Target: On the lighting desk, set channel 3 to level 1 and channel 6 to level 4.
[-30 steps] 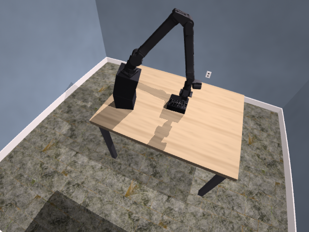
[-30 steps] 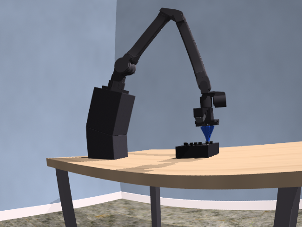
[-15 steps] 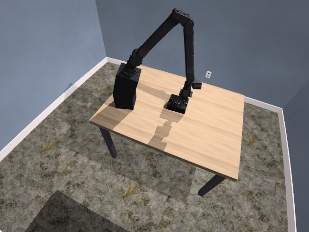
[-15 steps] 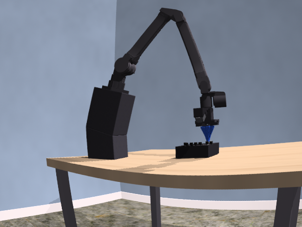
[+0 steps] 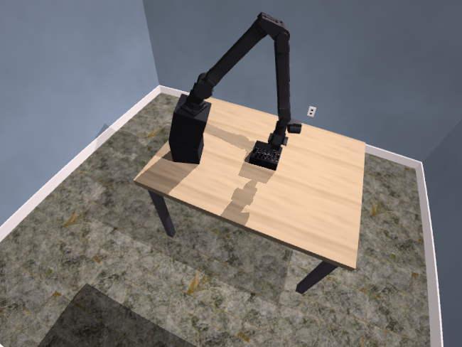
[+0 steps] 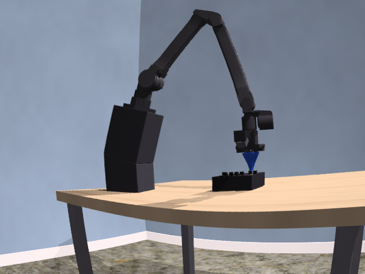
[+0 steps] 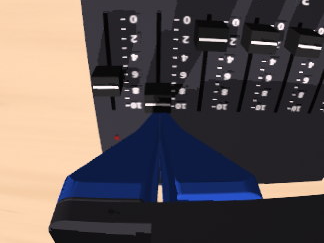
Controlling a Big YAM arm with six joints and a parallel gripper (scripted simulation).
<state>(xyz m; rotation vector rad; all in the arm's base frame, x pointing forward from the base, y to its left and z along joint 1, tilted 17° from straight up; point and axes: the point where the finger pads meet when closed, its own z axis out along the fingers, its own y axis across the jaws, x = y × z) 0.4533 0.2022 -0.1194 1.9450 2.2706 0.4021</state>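
My hand is 30 mm short of the M fader cap, 20 mm to the left of it and 10 mm above it. From my hand the other things lie so: channel 5 fader cap: 10 mm behind, 50 mm to the right, 10 mm below; then channel 4 fader cap: 40 mm behind, 50 mm to the right, 10 mm below; then channel 6 fader cap: 10 mm to the right, 10 mm below.
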